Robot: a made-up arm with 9 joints. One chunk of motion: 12 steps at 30 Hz.
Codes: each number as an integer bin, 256 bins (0 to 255) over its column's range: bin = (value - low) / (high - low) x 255, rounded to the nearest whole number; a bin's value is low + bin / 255 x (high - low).
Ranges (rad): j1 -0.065..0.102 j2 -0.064..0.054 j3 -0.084..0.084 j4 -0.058..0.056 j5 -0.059..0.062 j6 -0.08..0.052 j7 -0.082..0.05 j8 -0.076..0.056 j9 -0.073..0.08
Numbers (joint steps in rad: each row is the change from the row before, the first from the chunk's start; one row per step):
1: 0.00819 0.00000 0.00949 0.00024 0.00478 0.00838 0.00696 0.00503 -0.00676
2: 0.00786 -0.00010 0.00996 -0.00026 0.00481 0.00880 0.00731 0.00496 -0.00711
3: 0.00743 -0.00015 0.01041 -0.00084 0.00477 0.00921 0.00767 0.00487 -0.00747
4: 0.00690 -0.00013 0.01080 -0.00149 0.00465 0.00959 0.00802 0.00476 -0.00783
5: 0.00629 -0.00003 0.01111 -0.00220 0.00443 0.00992 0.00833 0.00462 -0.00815
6: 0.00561 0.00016 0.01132 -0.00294 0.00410 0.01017 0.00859 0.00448 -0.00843
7: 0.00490 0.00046 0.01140 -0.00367 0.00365 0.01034 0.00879 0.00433 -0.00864
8: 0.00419 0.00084 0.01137 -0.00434 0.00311 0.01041 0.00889 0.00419 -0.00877
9: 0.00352 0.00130 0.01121 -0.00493 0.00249 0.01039 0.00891 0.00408 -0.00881
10: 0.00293 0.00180 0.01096 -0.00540 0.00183 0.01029 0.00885 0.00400 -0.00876
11: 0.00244 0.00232 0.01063 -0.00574 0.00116 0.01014 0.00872 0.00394 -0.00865
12: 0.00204 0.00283 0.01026 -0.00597 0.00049 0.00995 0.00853 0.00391 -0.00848
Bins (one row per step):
1: 112 138 142 130 134 171 172 157 110
2: 111 138 143 129 134 172 173 156 110
3: 111 138 143 128 134 172 173 156 109
4: 110 138 144 126 134 173 174 156 109
5: 109 138 144 125 134 174 175 156 108
6: 108 139 145 123 133 174 175 155 108
7: 107 139 145 122 132 175 175 155 107
8: 106 140 145 120 131 175 176 155 107
9: 105 141 145 119 130 175 176 155 107
10: 104 142 144 118 128 174 176 155 107
11: 103 143 144 117 127 174 175 154 107
12: 102 144 143 116 125 174 175 154 108

